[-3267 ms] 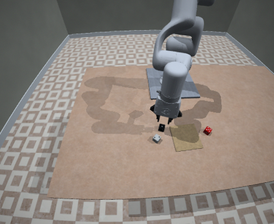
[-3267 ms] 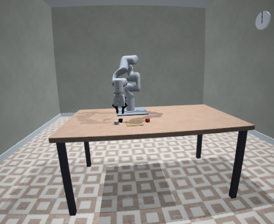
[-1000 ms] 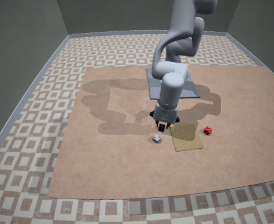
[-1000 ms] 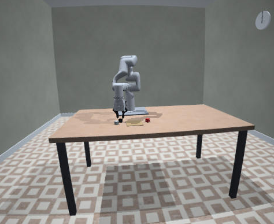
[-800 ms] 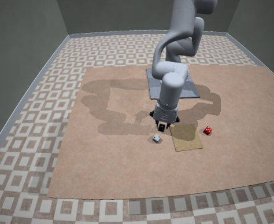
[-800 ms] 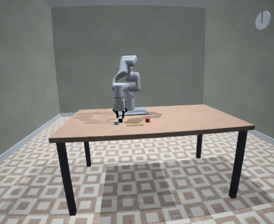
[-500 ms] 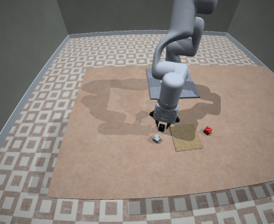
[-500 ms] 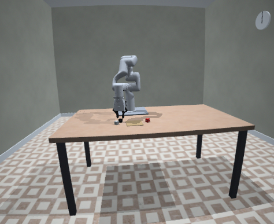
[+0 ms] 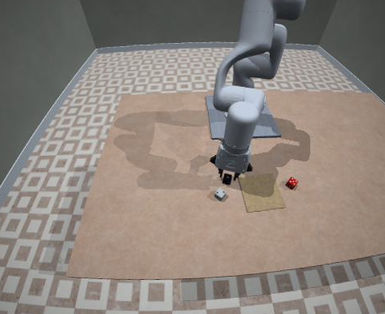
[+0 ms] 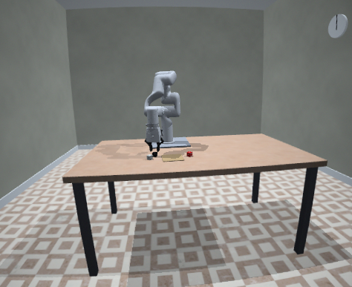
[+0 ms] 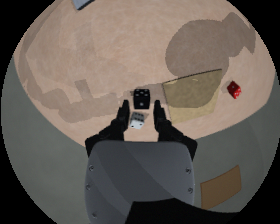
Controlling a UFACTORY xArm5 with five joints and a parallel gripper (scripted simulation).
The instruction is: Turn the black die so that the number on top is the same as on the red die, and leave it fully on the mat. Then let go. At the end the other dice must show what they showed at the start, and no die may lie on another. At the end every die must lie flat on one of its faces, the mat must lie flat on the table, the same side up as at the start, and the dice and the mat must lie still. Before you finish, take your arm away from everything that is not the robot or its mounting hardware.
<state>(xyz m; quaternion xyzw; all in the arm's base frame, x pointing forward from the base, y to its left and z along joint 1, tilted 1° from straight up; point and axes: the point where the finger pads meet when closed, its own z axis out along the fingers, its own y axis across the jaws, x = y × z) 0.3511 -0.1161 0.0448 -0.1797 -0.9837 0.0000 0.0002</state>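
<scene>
Now: the black die 40 mm below my hand. From my hand the other things lie so: grey die: 60 mm ahead, 40 mm to the right, 40 mm below; then red die: 240 mm to the left, 40 mm below, 40 mm ahead; then tan mat: 120 mm to the left, 60 mm ahead, 50 mm below.
</scene>
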